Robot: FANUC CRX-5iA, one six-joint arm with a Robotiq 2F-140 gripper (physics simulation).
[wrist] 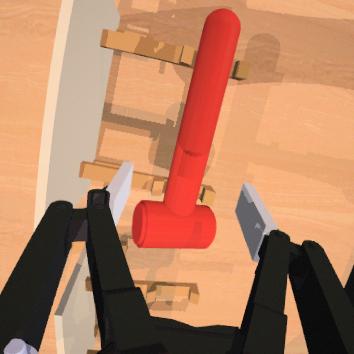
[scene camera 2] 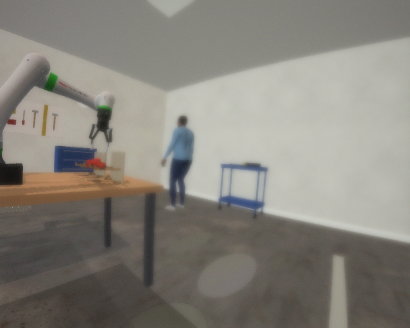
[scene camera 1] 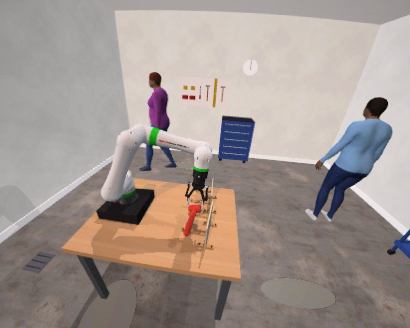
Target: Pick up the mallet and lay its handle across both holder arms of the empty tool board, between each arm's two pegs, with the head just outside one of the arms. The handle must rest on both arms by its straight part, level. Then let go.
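Places are measured from the arm's base along level axes (x ahead, y right, z down), in centimetres.
Pixels of known places: gripper, fingertip midpoint: (wrist: 185, 187) (scene camera 2: 99, 150) (scene camera 1: 194, 206); arm's base at its link origin: (scene camera 1: 129, 198).
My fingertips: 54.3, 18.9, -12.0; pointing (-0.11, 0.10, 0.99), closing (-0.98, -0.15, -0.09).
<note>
Ahead of a thing's pixels: the offset from my fingertips to its top centre, as dx, dy, dz. "spot": to the spot under its first point. Level surfaces: height alone.
The red mallet @(-2.0, +3.0, +5.1) (scene camera 1: 190, 221) (scene camera 2: 95, 163) (wrist: 207, 105) lies with its handle across both wooden holder arms of the grey tool board (scene camera 1: 209, 226) (scene camera 2: 118, 168) (wrist: 80, 95). In the wrist view the handle passes between the two pegs of the far arm (wrist: 142, 46) and between those of the near arm (wrist: 120, 175). The head is just outside the near arm. The handle looks about level, though the scene views are too small to be sure. My gripper (scene camera 1: 197, 200) (scene camera 2: 99, 145) (wrist: 185, 187) is open and empty, above the head end, its fingers apart from the mallet.
A second grey board @(spot: +12.0, -15.9, +4.6) (wrist: 71, 305) with wooden arms stands beside the first, under my left finger in the wrist view. The boards stand near the right edge of the wooden table @(dz +20.3) (scene camera 1: 165, 250). Two people (scene camera 1: 159, 107) (scene camera 1: 362, 145) are on the floor away from the table.
</note>
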